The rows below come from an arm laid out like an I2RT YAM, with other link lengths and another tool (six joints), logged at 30 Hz.
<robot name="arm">
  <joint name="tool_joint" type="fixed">
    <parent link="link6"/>
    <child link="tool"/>
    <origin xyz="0.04 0.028 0.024" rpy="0.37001 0 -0.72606"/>
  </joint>
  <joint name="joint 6" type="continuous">
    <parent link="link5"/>
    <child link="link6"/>
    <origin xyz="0 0.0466 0.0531" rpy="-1.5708 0 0"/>
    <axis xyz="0 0 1"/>
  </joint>
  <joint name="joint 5" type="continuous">
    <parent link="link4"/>
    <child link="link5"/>
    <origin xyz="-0.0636 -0.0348 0.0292" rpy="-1.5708 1.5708 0"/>
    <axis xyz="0 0 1"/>
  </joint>
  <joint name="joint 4" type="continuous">
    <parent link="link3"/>
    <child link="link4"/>
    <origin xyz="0.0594 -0.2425 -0.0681" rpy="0 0 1.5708"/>
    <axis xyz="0 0 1"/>
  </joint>
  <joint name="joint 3" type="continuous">
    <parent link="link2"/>
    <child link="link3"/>
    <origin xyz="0 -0.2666 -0.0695" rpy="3.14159 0 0"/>
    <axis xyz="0 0 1"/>
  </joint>
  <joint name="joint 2" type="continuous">
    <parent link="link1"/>
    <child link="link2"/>
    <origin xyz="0.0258 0.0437 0.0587" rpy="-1.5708 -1.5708 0"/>
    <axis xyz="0 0 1"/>
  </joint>
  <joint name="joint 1" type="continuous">
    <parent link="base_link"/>
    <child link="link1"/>
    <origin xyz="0 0 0.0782"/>
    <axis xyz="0 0 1"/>
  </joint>
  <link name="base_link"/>
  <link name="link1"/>
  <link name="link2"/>
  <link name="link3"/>
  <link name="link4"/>
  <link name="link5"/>
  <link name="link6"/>
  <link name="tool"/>
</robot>
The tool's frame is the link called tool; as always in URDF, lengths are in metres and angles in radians. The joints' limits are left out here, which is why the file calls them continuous.
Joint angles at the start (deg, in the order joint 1, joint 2, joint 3, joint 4, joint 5, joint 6): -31.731, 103.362, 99.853, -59.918, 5.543, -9.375
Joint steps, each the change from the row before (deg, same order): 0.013, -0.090, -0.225, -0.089, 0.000, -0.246; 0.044, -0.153, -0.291, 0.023, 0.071, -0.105; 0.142, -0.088, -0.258, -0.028, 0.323, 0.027; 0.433, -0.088, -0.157, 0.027, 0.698, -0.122; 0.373, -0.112, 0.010, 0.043, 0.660, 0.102; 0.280, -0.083, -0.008, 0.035, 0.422, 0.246; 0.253, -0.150, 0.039, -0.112, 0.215, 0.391; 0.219, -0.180, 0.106, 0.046, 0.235, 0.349; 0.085, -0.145, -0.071, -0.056, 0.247, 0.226; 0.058, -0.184, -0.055, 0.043, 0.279, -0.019; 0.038, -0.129, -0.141, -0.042, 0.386, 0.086; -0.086, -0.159, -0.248, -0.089, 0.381, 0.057; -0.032, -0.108, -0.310, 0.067, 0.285, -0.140; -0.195, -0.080, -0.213, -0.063, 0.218, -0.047
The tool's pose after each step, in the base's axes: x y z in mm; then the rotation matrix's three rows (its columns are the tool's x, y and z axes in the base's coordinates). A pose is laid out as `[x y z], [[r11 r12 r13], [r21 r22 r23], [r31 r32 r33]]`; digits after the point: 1 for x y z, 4 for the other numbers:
[363.6 -165.7 317.6], [[-0.2437 0.9695 -0.0274], [0.8834 0.2102 -0.4188], [-0.4002 -0.1263 -0.9077]]
[363.0 -165.0 317.0], [[-0.2464 0.9687 -0.0293], [0.8828 0.2119 -0.4193], [-0.4000 -0.1292 -0.9074]]
[362.6 -164.2 316.0], [[-0.2482 0.9681 -0.0344], [0.8819 0.2112 -0.4214], [-0.4007 -0.1349 -0.9062]]
[363.2 -162.0 315.3], [[-0.2547 0.9662 -0.0390], [0.8770 0.2138 -0.4303], [-0.4074 -0.1437 -0.9019]]
[363.7 -160.4 315.8], [[-0.2555 0.9659 -0.0410], [0.8730 0.2123 -0.4391], [-0.4154 -0.1480 -0.8975]]
[364.3 -159.3 316.2], [[-0.2537 0.9664 -0.0423], [0.8713 0.2094 -0.4438], [-0.4200 -0.1494 -0.8952]]
[364.5 -157.8 317.2], [[-0.2501 0.9673 -0.0421], [0.8716 0.2059 -0.4449], [-0.4217 -0.1480 -0.8946]]
[364.8 -156.8 319.0], [[-0.2449 0.9688 -0.0390], [0.8706 0.2020 -0.4485], [-0.4266 -0.1437 -0.8929]]
[364.4 -156.4 319.5], [[-0.2416 0.9695 -0.0410], [0.8706 0.1979 -0.4504], [-0.4285 -0.1445 -0.8919]]
[364.0 -156.1 320.3], [[-0.2407 0.9697 -0.0411], [0.8685 0.1963 -0.4551], [-0.4333 -0.1452 -0.8895]]
[363.3 -156.1 320.1], [[-0.2389 0.9700 -0.0457], [0.8676 0.1920 -0.4588], [-0.4362 -0.1492 -0.8874]]
[362.0 -156.6 319.5], [[-0.2365 0.9702 -0.0528], [0.8674 0.1863 -0.4614], [-0.4378 -0.1550 -0.8856]]
[361.2 -156.8 318.4], [[-0.2382 0.9695 -0.0577], [0.8660 0.1852 -0.4644], [-0.4396 -0.1606 -0.8837]]
[360.0 -157.9 317.6], [[-0.2366 0.9695 -0.0641], [0.8664 0.1807 -0.4655], [-0.4397 -0.1657 -0.8827]]

